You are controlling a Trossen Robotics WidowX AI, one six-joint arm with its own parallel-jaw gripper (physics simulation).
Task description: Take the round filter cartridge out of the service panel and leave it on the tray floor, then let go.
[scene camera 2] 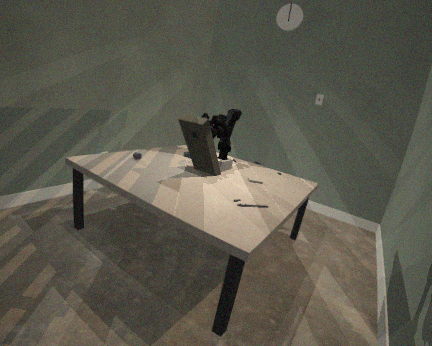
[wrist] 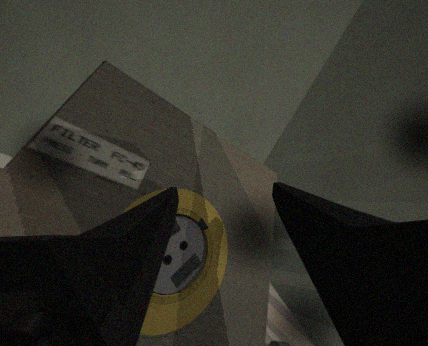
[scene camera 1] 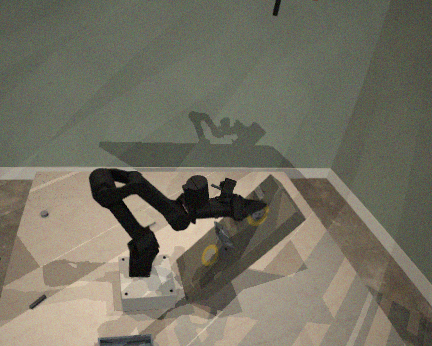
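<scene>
The round filter cartridge (scene camera 1: 258, 215) (wrist: 192, 244) is a grey disc with two dark holes, seated inside a yellow ring on the tilted service panel (scene camera 1: 287, 202) (scene camera 2: 200, 150) (wrist: 125, 102). My gripper (scene camera 1: 266, 205) (wrist: 225, 191) is open and empty at the panel's upper part. In the wrist view its left finger overlaps the cartridge's left part and the ring, and the right finger stands off to the right of the ring. The cartridge is off centre, towards the left finger. The tray (scene camera 1: 125, 337) shows partly at the bottom edge of scene camera 1.
A second yellow ring (scene camera 1: 210, 255) and a grey lever (scene camera 1: 223, 236) are lower on the panel. A label (wrist: 95, 152) is above the cartridge. The white arm base (scene camera 1: 148, 302) stands beside the panel. A grey puck (scene camera 1: 44, 214) and a dark bar (scene camera 1: 37, 301) lie on the table.
</scene>
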